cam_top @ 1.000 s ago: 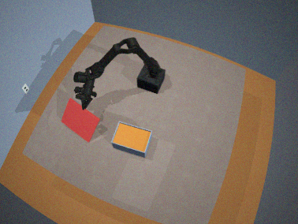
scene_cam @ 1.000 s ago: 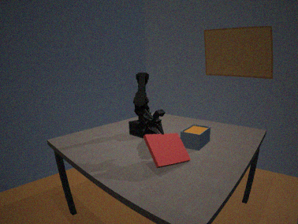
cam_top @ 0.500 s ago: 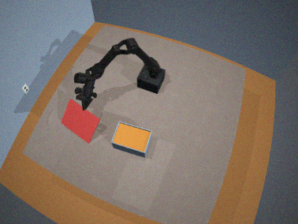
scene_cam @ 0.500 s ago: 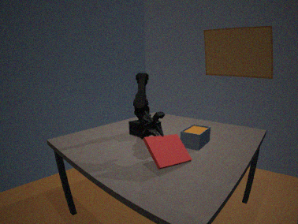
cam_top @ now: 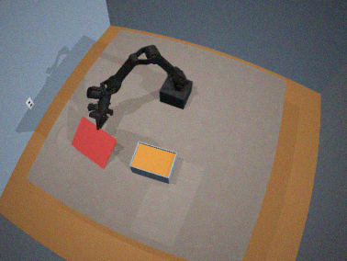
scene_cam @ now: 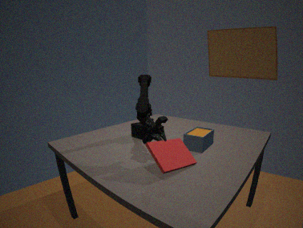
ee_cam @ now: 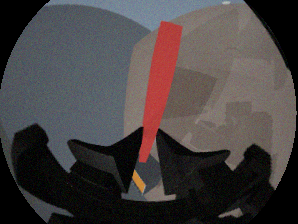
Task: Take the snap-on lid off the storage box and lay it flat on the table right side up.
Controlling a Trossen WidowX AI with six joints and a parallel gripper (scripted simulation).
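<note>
Now: gripper tip 6 cm short of the red lid, 4 cm above it and 3 cm to the left of it. Also, from my gripper tip: storage box 31 cm to the left, 9 cm ahead, 7 cm below.
</note>
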